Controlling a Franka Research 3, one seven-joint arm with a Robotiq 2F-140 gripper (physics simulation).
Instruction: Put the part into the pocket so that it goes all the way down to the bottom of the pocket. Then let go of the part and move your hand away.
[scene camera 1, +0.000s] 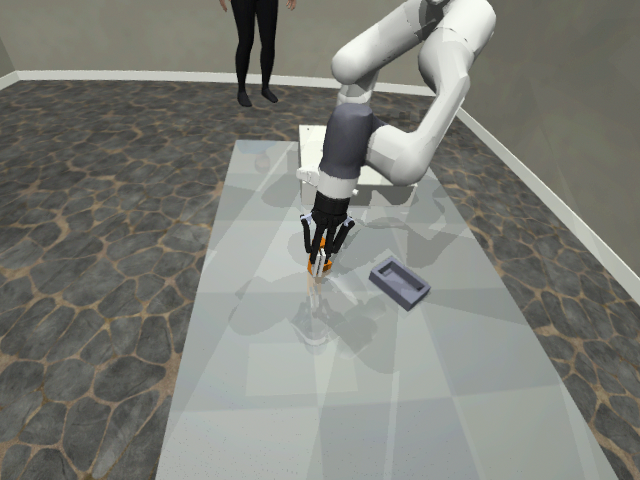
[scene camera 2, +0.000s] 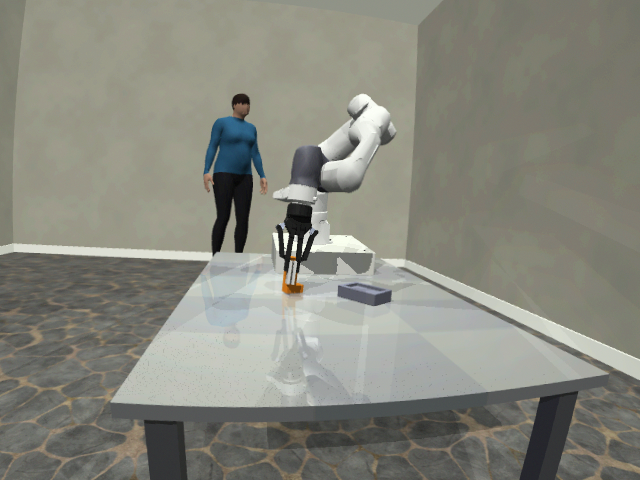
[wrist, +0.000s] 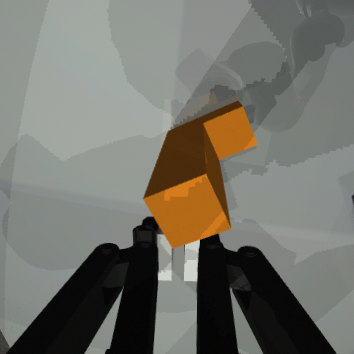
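The gripper (scene camera 1: 315, 272) is shut, and it's touching an orange L-shaped part (wrist: 185, 194). You'd find the gripper (scene camera 2: 289, 283) in another view too, and the wrist view has the gripper (wrist: 179, 202) as well.
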